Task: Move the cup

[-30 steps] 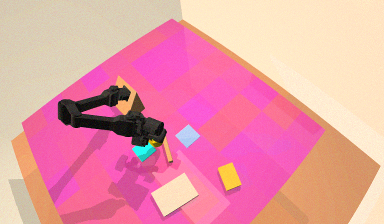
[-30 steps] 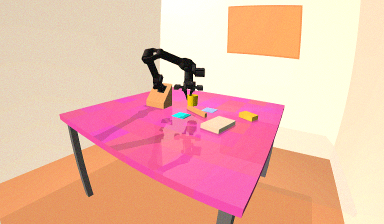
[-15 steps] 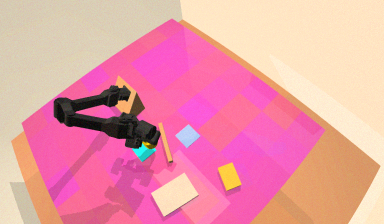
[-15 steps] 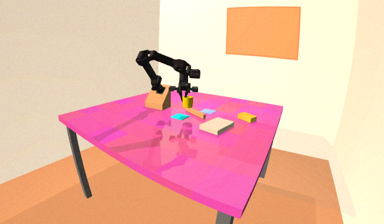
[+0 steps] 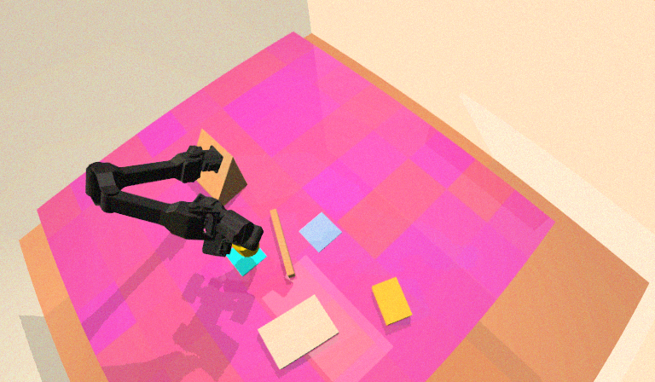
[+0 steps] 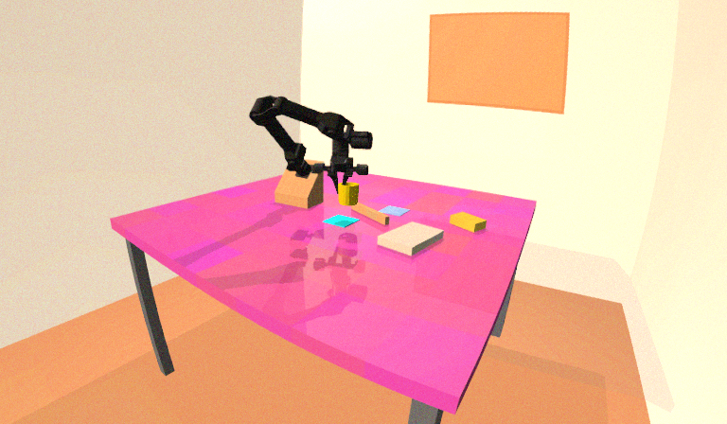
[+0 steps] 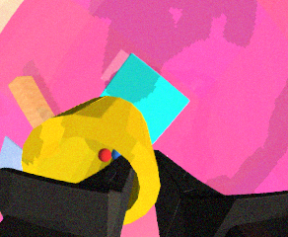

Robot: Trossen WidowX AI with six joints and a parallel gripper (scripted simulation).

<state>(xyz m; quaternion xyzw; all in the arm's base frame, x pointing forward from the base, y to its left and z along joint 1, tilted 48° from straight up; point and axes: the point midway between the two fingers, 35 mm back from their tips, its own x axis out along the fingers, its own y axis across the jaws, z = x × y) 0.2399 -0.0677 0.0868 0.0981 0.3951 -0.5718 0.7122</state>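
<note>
Now: the cyan pad 10 mm ahead of my gripper tip, 10 mm to the right of it and 100 mm below it. The rest, counted from my gripper tip: yellow cup 20 mm ahead, 10 mm to the left; wooden stick 70 mm ahead, 90 mm to the left, 90 mm below; beige slab 280 mm ahead, 50 mm to the right, 80 mm below.
</note>
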